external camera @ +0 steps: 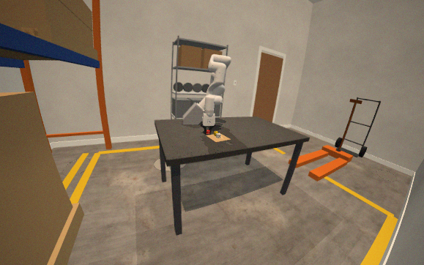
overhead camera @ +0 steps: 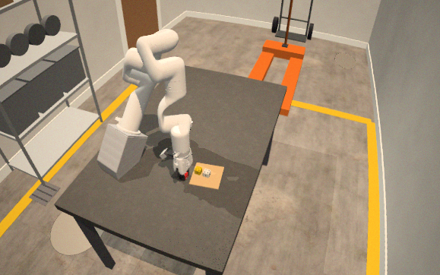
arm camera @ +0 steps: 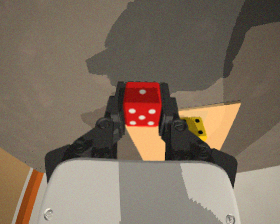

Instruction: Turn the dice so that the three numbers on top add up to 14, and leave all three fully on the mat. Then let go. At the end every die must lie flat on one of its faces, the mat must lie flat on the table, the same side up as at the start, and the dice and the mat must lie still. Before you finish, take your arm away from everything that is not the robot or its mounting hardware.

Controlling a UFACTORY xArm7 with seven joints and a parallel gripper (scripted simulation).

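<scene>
The white die lies 9 cm ahead of my hand, 6 cm to the left of it and 1 cm below it. From my hand the other things lie so: mat (10 cm ahead, 6 cm to the left, 2 cm below); red die (1 cm below); yellow die (5 cm to the left, 5 cm ahead, 1 cm below).
</scene>
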